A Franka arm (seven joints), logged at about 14 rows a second.
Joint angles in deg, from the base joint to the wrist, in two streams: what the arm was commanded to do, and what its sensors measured. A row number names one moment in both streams.
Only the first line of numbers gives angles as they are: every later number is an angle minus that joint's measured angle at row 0.
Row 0, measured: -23.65, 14.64, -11.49, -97.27, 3.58, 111.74, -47.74
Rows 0 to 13, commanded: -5.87, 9.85, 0.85, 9.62, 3.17, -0.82, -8.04; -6.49, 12.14, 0.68, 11.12, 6.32, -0.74, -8.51; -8.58, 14.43, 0.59, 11.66, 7.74, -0.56, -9.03; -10.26, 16.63, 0.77, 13.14, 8.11, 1.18, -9.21; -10.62, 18.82, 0.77, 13.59, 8.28, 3.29, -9.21; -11.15, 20.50, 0.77, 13.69, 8.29, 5.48, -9.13; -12.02, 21.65, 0.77, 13.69, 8.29, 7.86, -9.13; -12.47, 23.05, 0.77, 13.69, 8.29, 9.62, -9.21; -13.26, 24.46, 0.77, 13.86, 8.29, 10.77, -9.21; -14.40, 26.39, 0.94, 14.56, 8.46, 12.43, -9.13; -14.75, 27.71, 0.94, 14.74, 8.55, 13.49, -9.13; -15.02, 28.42, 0.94, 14.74, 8.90, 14.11, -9.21; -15.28, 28.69, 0.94, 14.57, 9.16, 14.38, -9.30; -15.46, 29.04, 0.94, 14.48, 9.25, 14.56, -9.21
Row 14, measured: -14.36, 27.88, 0.16, 12.47, 7.86, 14.68, -8.09
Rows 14 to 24, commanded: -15.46, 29.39, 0.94, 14.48, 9.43, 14.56, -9.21; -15.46, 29.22, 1.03, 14.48, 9.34, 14.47, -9.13; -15.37, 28.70, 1.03, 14.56, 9.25, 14.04, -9.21; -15.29, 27.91, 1.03, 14.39, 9.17, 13.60, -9.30; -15.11, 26.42, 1.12, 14.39, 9.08, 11.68, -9.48; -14.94, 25.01, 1.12, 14.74, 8.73, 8.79, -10.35; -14.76, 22.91, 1.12, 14.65, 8.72, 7.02, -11.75; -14.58, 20.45, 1.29, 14.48, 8.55, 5.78, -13.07; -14.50, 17.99, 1.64, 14.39, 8.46, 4.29, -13.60; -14.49, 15.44, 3.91, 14.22, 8.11, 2.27, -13.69; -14.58, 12.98, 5.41, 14.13, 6.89, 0.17, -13.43
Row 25, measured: -14.41, 18.95, 2.60, 16.12, 7.99, 3.68, -12.37
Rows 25 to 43, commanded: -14.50, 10.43, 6.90, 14.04, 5.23, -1.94, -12.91; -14.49, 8.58, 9.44, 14.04, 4.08, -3.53, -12.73; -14.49, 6.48, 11.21, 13.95, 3.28, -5.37, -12.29; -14.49, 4.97, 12.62, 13.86, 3.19, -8.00, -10.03; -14.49, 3.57, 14.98, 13.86, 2.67, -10.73, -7.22; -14.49, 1.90, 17.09, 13.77, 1.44, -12.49, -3.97; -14.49, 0.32, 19.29, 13.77, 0.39, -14.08, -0.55; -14.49, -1.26, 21.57, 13.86, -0.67, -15.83, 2.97; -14.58, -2.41, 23.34, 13.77, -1.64, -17.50, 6.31; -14.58, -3.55, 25.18, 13.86, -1.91, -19.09, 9.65; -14.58, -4.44, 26.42, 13.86, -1.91, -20.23, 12.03; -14.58, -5.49, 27.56, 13.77, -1.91, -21.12, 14.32; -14.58, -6.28, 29.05, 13.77, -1.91, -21.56, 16.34; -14.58, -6.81, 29.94, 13.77, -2.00, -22.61, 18.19; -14.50, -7.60, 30.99, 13.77, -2.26, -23.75, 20.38; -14.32, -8.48, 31.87, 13.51, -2.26, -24.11, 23.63; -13.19, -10.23, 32.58, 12.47, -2.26, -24.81, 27.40; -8.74, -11.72, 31.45, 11.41, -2.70, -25.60, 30.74; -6.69, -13.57, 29.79, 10.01, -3.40, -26.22, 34.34
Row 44, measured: -11.09, -8.45, 31.73, 14.41, -1.56, -25.33, 28.02
